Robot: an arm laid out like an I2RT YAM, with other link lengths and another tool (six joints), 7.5 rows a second.
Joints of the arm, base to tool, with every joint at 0 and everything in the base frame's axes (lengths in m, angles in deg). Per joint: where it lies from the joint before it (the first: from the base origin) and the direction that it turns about. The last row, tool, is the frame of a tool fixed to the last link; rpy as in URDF.
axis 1: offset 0 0 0.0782 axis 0 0 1
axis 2: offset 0.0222 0.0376 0.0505 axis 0 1 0
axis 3: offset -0.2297 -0.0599 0 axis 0 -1 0
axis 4: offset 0.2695 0.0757 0.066 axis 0 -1 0
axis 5: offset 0.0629 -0.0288 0.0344 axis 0 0 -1
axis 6: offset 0.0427 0 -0.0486 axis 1 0 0
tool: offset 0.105 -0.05 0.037 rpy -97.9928 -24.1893 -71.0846
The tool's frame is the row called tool.
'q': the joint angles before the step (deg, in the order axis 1, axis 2, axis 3, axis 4, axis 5, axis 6). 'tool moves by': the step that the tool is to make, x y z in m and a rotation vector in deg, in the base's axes. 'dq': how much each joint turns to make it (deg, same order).
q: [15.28, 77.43, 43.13, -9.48, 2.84, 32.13]
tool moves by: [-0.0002, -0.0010, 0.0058, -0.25, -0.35, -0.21]
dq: [0.01, -0.73, 0.45, -0.90, 0.39, -0.09]
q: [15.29, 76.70, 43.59, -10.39, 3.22, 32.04]
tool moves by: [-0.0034, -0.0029, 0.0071, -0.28, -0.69, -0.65]
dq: [0.02, -1.82, -0.32, -0.91, 0.79, 0.13]
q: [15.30, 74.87, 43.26, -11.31, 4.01, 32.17]
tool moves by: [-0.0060, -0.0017, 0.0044, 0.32, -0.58, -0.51]
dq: [0.15, -2.30, -1.10, -0.60, 0.38, 0.56]
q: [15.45, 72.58, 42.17, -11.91, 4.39, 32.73]
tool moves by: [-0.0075, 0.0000, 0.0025, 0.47, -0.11, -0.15]
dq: [0.37, -2.37, -1.18, -1.00, 0.10, 0.66]
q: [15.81, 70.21, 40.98, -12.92, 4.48, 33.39]
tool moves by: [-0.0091, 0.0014, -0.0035, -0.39, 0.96, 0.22]
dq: [0.85, -1.58, -1.32, -1.31, 0.54, 0.35]
